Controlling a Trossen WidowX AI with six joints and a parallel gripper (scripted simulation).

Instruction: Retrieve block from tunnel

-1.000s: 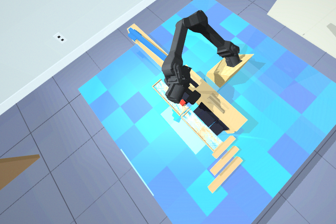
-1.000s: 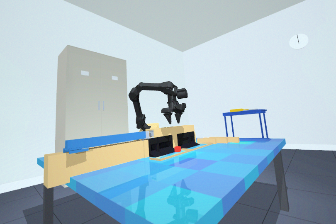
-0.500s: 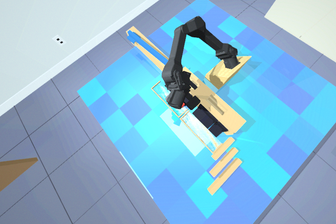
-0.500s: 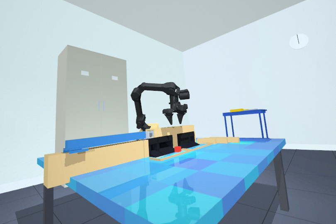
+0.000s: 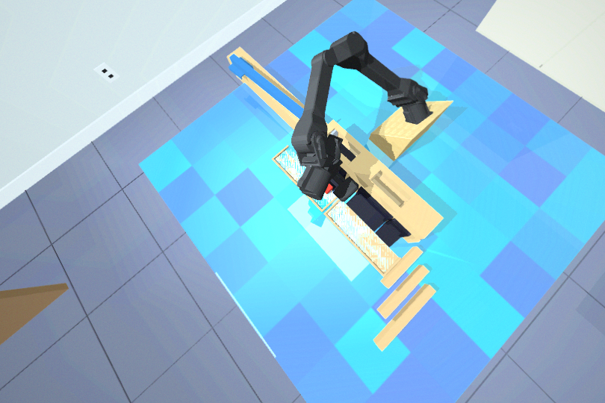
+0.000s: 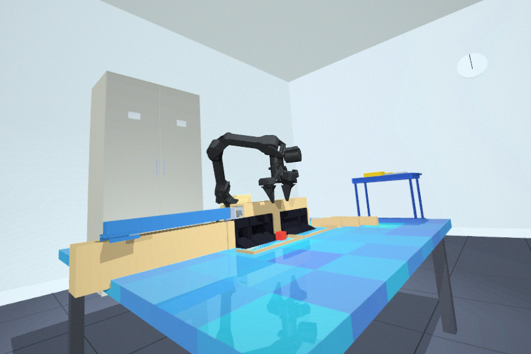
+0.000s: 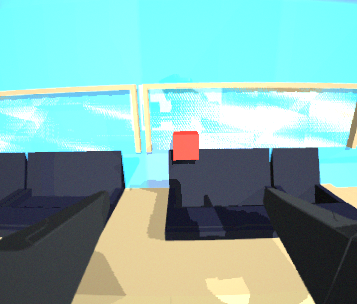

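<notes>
Now: gripper tip 1 cm past the small red block and 13 cm above it. Also, from my gripper tip: tan tunnel: 7 cm behind, 17 cm to the right, 8 cm below.
</notes>
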